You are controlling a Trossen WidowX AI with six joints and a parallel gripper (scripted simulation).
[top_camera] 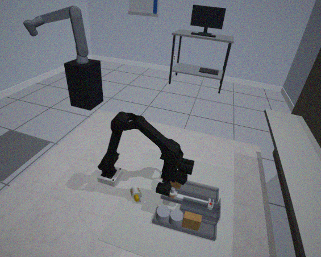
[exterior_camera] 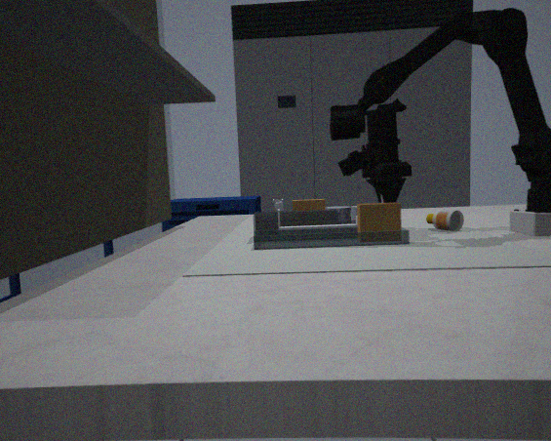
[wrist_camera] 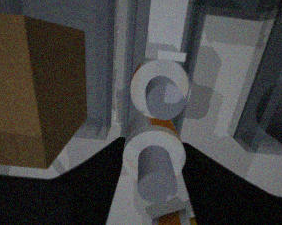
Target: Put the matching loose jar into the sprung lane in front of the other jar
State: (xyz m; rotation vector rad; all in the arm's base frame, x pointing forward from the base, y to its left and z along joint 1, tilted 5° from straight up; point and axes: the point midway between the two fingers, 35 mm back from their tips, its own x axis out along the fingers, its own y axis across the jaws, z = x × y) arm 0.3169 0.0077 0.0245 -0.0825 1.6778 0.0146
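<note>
Right now my gripper tip is 160 mm short of the sprung lane, 30 mm above it and 10 mm to the left of it. Also, from my gripper tip: shelf unit (520 mm ahead, 320 mm above, 20 mm to the left); red mark (220 mm ahead, 20 mm to the right, 20 mm above).
</note>
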